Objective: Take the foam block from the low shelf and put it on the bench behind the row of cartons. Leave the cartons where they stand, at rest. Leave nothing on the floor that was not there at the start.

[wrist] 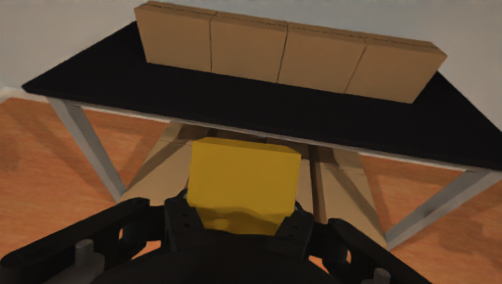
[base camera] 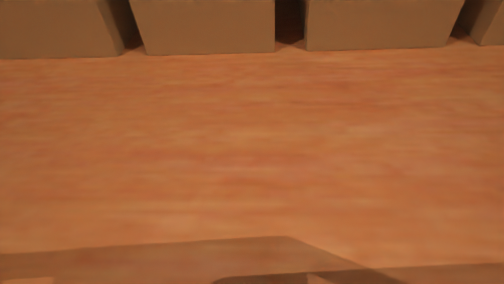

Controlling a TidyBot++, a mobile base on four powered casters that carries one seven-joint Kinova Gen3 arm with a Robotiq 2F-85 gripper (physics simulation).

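Frame: origin at the arm's base, x right, y ahead, z up, level; millimetres.
Seen in the pictures: gripper, fingertip midpoint: (wrist: 240, 200).
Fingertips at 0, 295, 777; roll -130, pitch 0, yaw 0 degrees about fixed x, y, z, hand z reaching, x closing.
A point is followed by its place in that frame, as x, y, z.
The yellow foam block (wrist: 243, 182) {0, 278, 826} is between the fingers of my gripper (wrist: 240, 200) {0, 295, 777} in the wrist view, which is shut on it. The block is held up in front of the near edge of the black-topped bench (wrist: 200, 100) {-153, 784, 517}. The row of cartons (wrist: 247, 47) {-24, 958, 632} stands upright, side by side, along the far part of the bench top. The bench surface behind the cartons is hidden by them. The low shelf cannot be made out in either view. The block and gripper do not show in the base camera view.
Large cardboard boxes (base camera: 210, 27) (wrist: 345, 185) stand on the wooden floor (base camera: 250, 140) {-18, 433, -397} (wrist: 30, 150) {-1540, 1213, -396} under the bench, with narrow gaps between them. Grey bench legs (wrist: 92, 145) {-603, 785, 241} stand at the left and right. A pale wall rises behind the bench. Shadows fall on the near floor.
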